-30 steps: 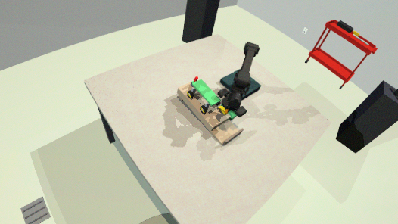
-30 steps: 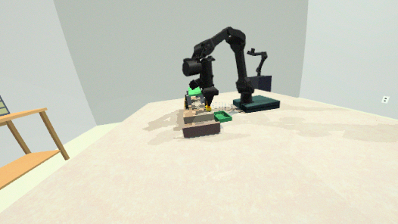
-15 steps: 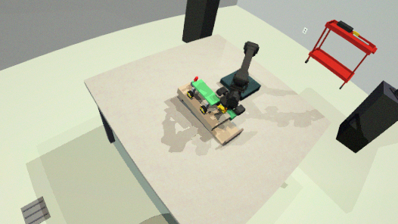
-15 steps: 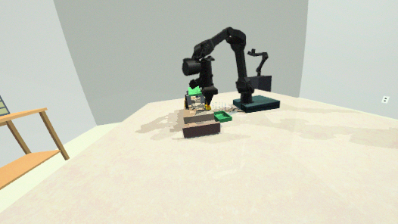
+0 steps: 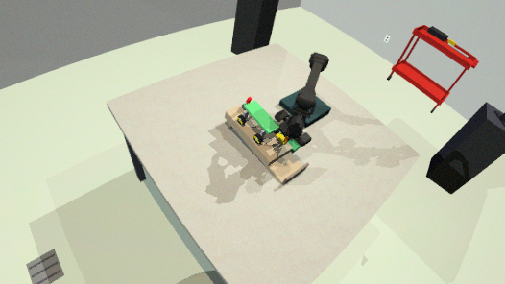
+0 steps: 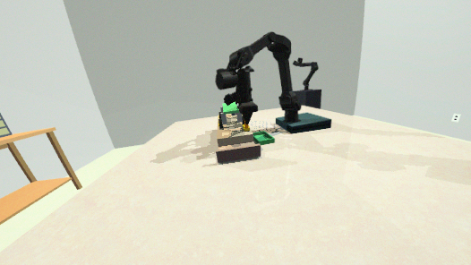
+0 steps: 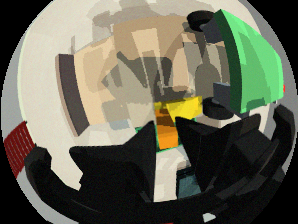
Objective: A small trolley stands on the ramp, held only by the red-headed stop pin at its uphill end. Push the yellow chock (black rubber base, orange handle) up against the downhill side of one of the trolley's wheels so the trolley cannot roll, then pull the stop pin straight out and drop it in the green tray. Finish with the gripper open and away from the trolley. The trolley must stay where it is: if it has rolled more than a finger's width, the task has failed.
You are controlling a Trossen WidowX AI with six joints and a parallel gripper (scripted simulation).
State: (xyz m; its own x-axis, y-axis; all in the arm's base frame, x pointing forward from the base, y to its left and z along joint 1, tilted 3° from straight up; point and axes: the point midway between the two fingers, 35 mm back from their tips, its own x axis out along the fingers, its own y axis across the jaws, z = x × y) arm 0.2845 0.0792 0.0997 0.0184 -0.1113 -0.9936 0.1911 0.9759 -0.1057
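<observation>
My gripper tip is now 2 cm to the left of the yellow chock and 1 cm above it. Round my gripper tip: red-headed stop pin (25 cm to the right, 4 cm above, 1 cm behind); green tray (10 cm below, 7 cm behind, 1 cm to the right); green-topped trolley (14 cm to the right, 3 cm ahead, 2 cm above).
</observation>
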